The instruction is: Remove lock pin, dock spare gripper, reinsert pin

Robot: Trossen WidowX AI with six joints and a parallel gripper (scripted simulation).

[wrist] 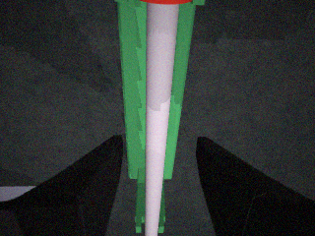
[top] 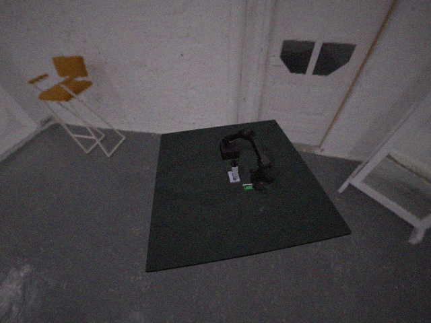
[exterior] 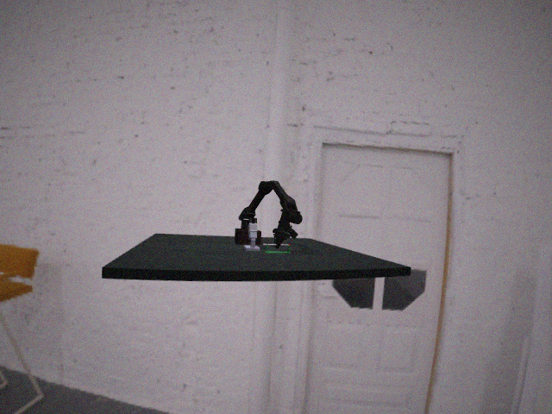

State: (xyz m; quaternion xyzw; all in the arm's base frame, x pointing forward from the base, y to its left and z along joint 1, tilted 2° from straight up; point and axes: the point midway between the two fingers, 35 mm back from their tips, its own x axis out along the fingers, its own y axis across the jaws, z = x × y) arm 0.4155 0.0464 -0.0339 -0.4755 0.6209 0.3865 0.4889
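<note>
Now: gripper tip 10 mm to the right of the green holder. From my gripper tip the other things lie so: mount (130 mm behind, 90 mm to the right, 20 mm above).
</note>
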